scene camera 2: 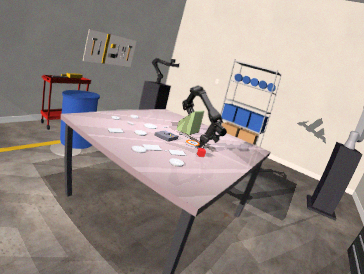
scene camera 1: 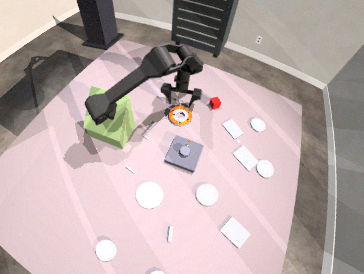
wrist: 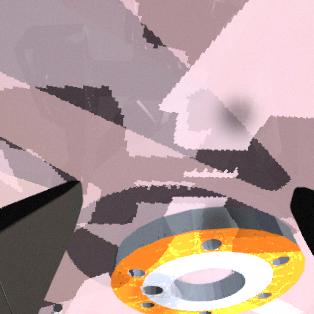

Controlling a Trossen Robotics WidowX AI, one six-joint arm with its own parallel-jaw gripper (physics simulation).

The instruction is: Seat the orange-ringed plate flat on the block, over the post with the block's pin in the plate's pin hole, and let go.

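Frame: origin at the arm's base, x ahead, y left, z up, level; centimetres.
Seen in the pictures: gripper, fingertip midpoint: [scene camera 2: 201, 146] [scene camera 1: 179, 105] [wrist: 189, 194]; arm's base at its link origin: [scene camera 2: 192, 114] [scene camera 1: 108, 109].
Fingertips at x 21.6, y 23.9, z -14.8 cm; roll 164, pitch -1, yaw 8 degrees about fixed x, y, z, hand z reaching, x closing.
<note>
Offsets run from my fingertips to a thing's top centre. "*": to the spot under its first point. Level surfaces: height alone.
The orange-ringed plate @(dz +1.0, dx +2.5, dy -5.9 cm) [scene camera 1: 188, 118] [scene camera 2: 188, 143] [wrist: 250, 240] lies flat on the table, apart from the block. In the wrist view its grey side wall, centre hole and a dark hole in its white inner ring show. My gripper [scene camera 1: 180, 104] [wrist: 189, 194] is open and empty, its fingers wide apart above and beside the plate's far side in scene camera 1. The dark grey block @(dz +3.7, dx +10.6, dy -23.8 cm) [scene camera 1: 192, 161] [scene camera 2: 166, 136] sits on the table on the near side of the plate in scene camera 1. Its round post @(* dz +3.7, dx +10.3, dy -23.9 cm) [scene camera 1: 184, 150] stands up in the middle, with small orange and yellow marks beside it; which is the pin is too small to tell.
A green angular block [scene camera 1: 107, 127] [scene camera 2: 192, 123] stands beside the arm. A red cube @(dz +3.8, dx +16.0, dy +7.5 cm) [scene camera 1: 215, 103] [scene camera 2: 201, 152] lies to the right of the gripper in scene camera 1. Several white discs, flat rectangles and small bars are spread over the pink table @(dz -0.2 cm) [scene camera 1: 85, 200] [scene camera 2: 200, 185].
</note>
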